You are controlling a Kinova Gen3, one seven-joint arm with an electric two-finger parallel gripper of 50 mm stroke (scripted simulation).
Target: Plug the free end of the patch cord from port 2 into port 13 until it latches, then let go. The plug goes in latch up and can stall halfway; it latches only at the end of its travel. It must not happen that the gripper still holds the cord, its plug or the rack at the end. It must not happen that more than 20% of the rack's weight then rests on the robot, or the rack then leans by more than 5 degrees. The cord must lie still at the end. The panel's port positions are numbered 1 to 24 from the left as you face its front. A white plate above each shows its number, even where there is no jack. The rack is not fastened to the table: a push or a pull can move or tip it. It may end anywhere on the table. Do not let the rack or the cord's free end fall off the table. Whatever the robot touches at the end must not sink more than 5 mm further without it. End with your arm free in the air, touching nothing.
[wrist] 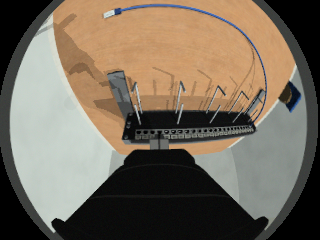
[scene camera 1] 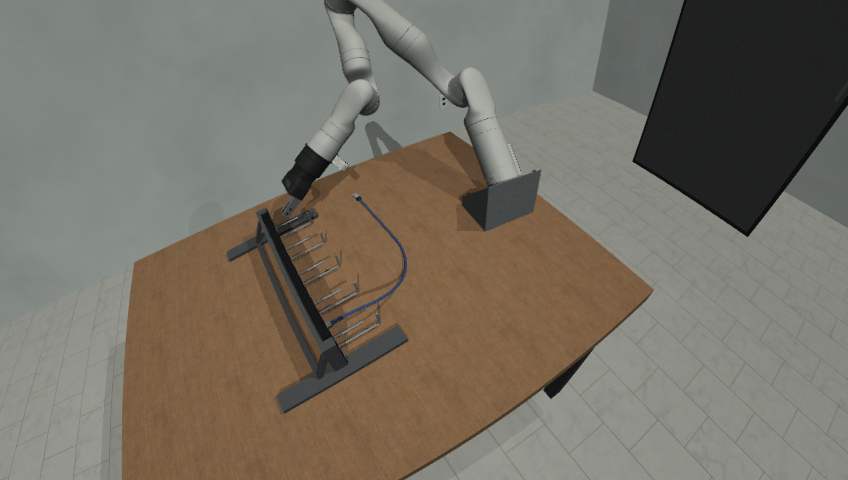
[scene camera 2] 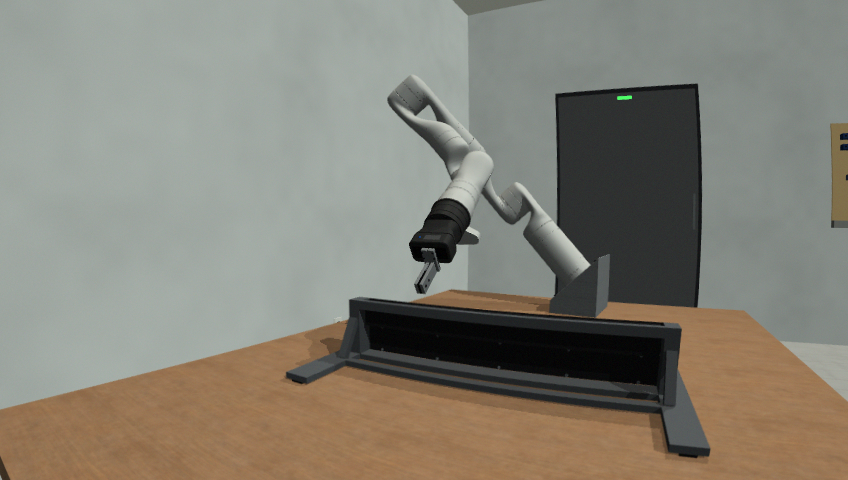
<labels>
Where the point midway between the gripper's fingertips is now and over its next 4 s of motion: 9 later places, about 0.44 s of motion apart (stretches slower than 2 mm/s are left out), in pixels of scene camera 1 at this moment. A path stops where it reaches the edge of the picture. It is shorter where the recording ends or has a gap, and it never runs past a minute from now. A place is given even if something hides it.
My gripper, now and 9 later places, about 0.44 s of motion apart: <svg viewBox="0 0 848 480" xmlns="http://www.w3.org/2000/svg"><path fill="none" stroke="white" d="M284 215L288 211L304 193L315 178L316 172L316 170L315 170L313 169L309 168L304 166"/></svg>
</labels>
